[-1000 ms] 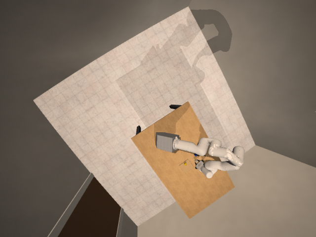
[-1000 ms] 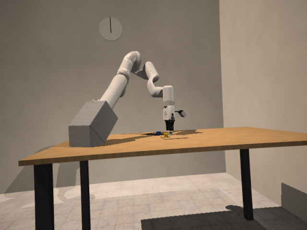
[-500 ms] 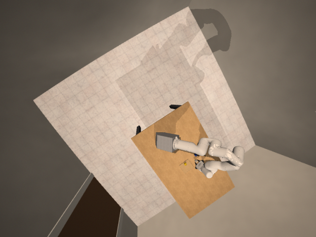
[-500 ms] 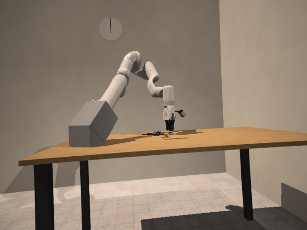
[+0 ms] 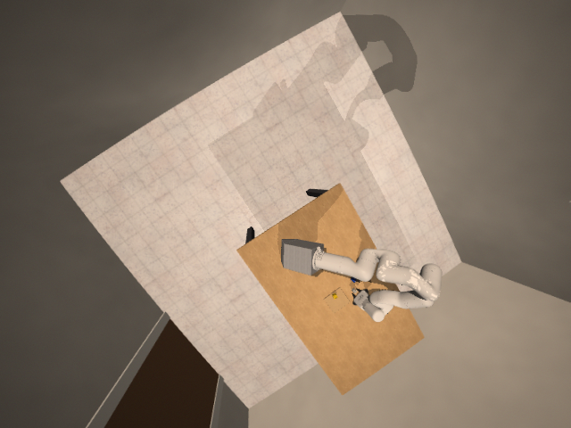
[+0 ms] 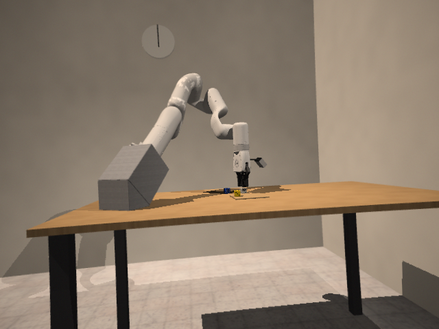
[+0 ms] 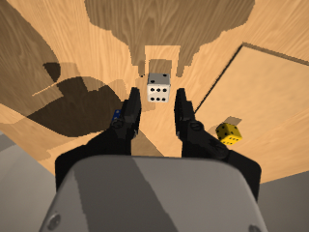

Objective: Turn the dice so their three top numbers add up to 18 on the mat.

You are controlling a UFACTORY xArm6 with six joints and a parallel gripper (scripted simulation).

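My gripper is now 4 cm above the white die. From my hand the other things lie so: yellow die: 4 cm behind, 14 cm to the right, 3 cm below; blue die: 8 cm behind, 3 cm to the left, 4 cm below; tan mat: 1 cm ahead, 14 cm to the right, 5 cm below.
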